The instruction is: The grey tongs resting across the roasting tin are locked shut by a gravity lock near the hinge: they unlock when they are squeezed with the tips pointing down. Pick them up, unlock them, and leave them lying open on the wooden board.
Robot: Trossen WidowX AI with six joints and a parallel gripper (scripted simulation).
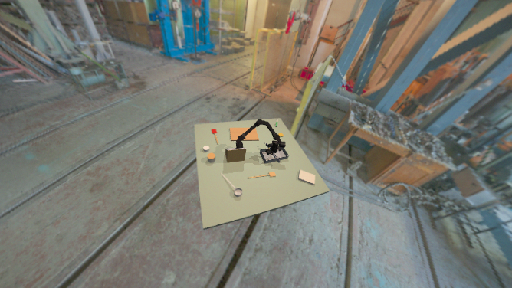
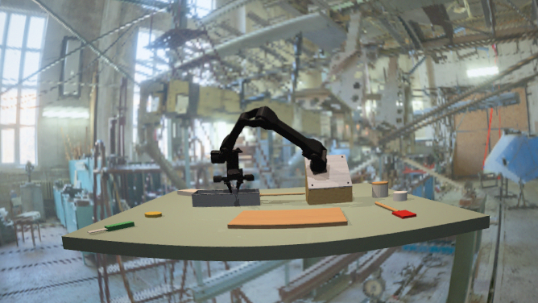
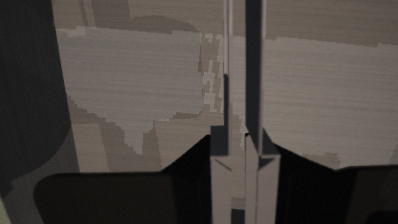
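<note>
The roasting tin lies 4 cm ahead of my gripper tip. Round my gripper tip: black lock piece: 1 cm behind, 8 cm to the left, 4 cm above; then yellow disc: 32 cm ahead, 31 cm to the left, 2 cm below; then beige pad: 25 cm ahead, 39 cm to the right, 2 cm below.
</note>
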